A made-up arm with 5 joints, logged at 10 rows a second.
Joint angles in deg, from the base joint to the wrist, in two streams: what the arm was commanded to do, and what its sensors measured. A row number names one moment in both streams.
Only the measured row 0 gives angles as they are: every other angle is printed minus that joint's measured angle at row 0.
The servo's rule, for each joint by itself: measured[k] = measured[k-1] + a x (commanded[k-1-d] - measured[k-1]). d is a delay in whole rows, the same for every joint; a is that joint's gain. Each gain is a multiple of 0.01, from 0.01 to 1. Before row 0 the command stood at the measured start. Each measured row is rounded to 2 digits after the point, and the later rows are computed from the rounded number. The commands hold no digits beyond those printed.
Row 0, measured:
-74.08 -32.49 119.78 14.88 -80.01
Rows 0 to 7, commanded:
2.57 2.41 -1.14 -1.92 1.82
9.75 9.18 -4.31 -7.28 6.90
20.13 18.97 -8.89 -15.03 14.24
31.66 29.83 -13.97 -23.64 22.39
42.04 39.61 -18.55 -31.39 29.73
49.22 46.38 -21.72 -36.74 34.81
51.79 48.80 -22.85 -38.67 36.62
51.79 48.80 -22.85 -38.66 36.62
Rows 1 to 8, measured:
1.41 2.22 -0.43 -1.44 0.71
6.00 8.62 -1.90 -5.82 3.12
13.77 18.14 -4.56 -12.73 7.46
23.61 28.89 -8.14 -20.91 13.28
33.75 38.75 -12.10 -28.77 19.70
42.26 45.77 -15.76 -34.75 25.59
47.50 48.56 -18.45 -37.69 29.89
49.86 48.78 -20.12 -38.42 32.51
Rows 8 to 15, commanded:
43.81 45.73 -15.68 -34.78 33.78
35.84 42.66 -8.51 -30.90 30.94
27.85 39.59 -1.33 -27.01 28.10
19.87 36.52 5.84 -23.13 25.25
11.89 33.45 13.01 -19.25 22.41
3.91 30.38 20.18 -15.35 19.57
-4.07 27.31 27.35 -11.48 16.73
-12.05 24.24 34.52 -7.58 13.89
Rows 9 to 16, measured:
46.53 45.97 -18.43 -35.69 33.01
40.65 42.92 -14.66 -32.10 32.20
33.61 39.86 -9.59 -28.28 30.60
26.05 36.79 -3.73 -24.42 28.51
18.26 33.72 2.63 -20.54 26.13
10.37 30.65 9.30 -16.65 23.57
2.43 27.58 16.16 -12.77 20.90
-5.53 24.51 23.14 -8.88 18.17

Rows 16 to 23, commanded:
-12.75 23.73 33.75 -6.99 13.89
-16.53 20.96 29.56 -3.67 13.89
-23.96 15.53 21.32 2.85 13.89
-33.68 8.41 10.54 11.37 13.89
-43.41 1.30 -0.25 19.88 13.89
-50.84 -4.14 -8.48 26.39 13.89
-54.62 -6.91 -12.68 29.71 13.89
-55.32 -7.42 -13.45 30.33 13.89
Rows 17 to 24, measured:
-9.50 23.79 27.17 -7.46 16.50
-13.37 21.19 28.08 -4.62 15.48
-19.19 15.98 25.51 0.98 14.86
-27.16 9.02 19.82 8.77 14.48
-36.10 1.92 12.19 17.10 14.25
-44.21 -3.66 4.34 24.07 14.11
-49.94 -6.65 -2.13 28.30 14.02
-52.90 -7.36 -6.43 29.82 13.97

